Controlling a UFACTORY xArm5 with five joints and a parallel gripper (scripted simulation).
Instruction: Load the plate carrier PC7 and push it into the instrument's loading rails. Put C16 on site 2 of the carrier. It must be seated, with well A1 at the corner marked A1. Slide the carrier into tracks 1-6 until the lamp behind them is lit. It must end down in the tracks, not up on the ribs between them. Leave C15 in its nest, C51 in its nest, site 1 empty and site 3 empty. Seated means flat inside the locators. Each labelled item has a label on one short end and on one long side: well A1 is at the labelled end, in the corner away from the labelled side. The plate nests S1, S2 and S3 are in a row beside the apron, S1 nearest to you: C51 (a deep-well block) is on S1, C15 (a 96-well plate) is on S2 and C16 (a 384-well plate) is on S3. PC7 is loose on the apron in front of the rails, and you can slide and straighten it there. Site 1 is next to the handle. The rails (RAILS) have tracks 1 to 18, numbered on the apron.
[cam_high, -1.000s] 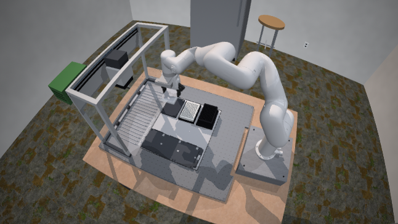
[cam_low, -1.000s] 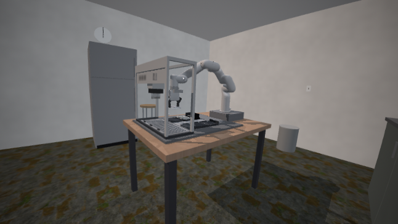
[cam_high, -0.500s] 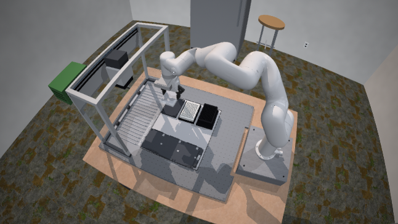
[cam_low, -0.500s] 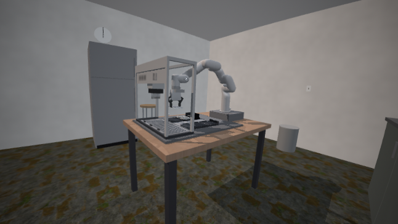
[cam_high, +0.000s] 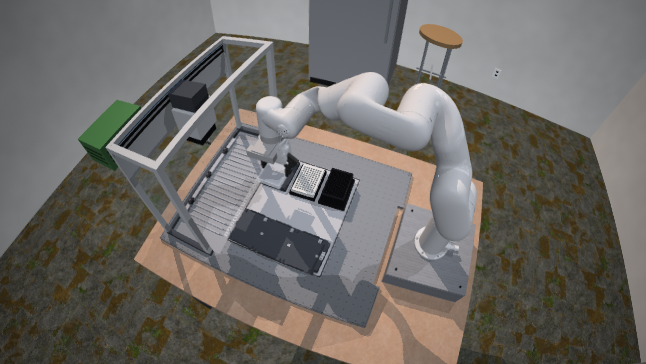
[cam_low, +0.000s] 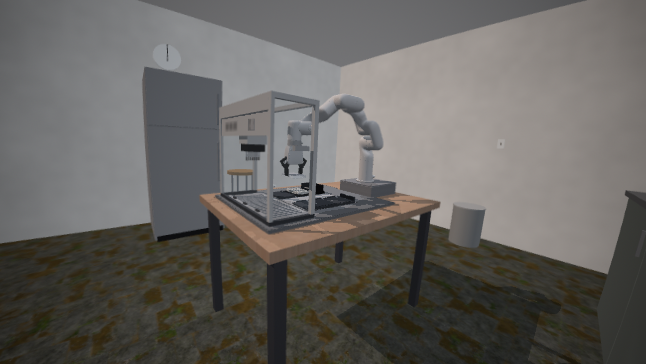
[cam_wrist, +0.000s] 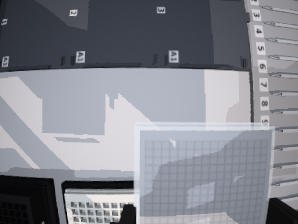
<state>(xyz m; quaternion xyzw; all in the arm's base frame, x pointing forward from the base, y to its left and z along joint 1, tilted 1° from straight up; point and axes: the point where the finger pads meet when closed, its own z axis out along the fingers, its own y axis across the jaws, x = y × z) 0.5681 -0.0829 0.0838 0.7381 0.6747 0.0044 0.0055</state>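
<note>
My gripper is now 19 cm to the right of the plate carrier PC7, 12 cm above it and 7 cm past it. From my hand the other things lie so: frame post 32 cm to the left, 14 cm ahead, 11 cm above; black deep-well block 20 cm behind, 11 cm below, 6 cm to the right.
</note>
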